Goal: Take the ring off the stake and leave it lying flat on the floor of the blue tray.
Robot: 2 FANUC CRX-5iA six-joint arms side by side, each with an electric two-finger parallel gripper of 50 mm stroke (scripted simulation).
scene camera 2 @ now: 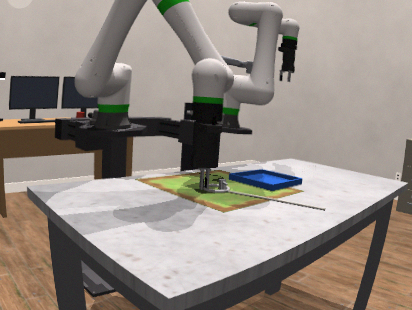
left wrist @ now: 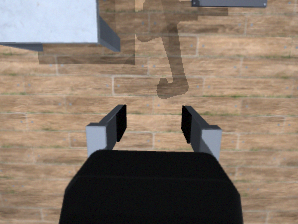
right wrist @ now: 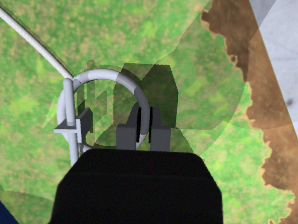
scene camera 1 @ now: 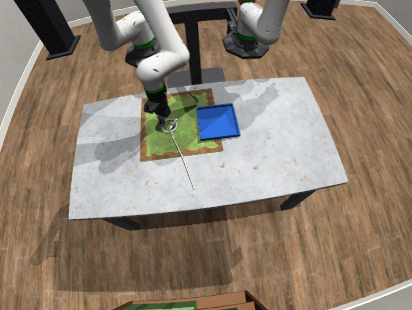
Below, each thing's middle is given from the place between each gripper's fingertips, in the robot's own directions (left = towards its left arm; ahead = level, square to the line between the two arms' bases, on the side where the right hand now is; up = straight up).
Now: right hand (scene camera 2: 203, 189) 20 mm short of the grey ring (right wrist: 78, 80), 30 mm to the right of it and 10 mm above it. Also, from my right hand: grey stake (right wrist: 77, 127) (20 mm ahead, 50 mm to the left, 10 mm below); then blue tray (scene camera 1: 214, 120) (20 mm ahead, 280 mm to the left, 10 mm below).
My left hand is 49 cm short of the blue tray, 70 cm to the left of it and 42 cm above it. From my left hand the other things lie so: grey stake: 50 cm ahead, 92 cm to the right, 42 cm below; grey ring: 49 cm ahead, 94 cm to the right, 43 cm below.
